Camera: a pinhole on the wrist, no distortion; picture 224 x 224 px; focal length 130.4 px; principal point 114.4 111.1 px. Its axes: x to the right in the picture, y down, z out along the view. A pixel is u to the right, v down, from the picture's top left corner.
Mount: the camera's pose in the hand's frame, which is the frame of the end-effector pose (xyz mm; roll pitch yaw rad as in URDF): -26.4 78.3 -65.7 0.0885 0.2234 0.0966
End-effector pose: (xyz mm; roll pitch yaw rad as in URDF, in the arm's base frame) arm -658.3 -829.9 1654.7 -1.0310 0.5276 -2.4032
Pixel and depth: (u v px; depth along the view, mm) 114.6 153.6 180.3
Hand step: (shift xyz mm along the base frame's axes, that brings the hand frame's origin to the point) 120.4 -109.8 -46.9
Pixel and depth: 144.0 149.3 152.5
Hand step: 82.7 -96.3 -70.3
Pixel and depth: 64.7 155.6 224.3
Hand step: 196.9 -118.2 13.8
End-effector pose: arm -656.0 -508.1 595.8 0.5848 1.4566 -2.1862
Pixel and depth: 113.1 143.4 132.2
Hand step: -24.0 -118.2 12.7
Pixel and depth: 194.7 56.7 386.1
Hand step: -276.6 -36.2 -285.1
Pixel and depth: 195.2 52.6 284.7
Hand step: -182.3 -30.6 -206.1
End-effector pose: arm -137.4 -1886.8 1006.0 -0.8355 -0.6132 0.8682
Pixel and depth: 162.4 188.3 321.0
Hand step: -175.7 330.3 58.5
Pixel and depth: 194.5 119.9 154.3
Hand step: -20.0 140.5 39.8
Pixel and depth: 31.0 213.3 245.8
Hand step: -312.1 136.6 -100.7
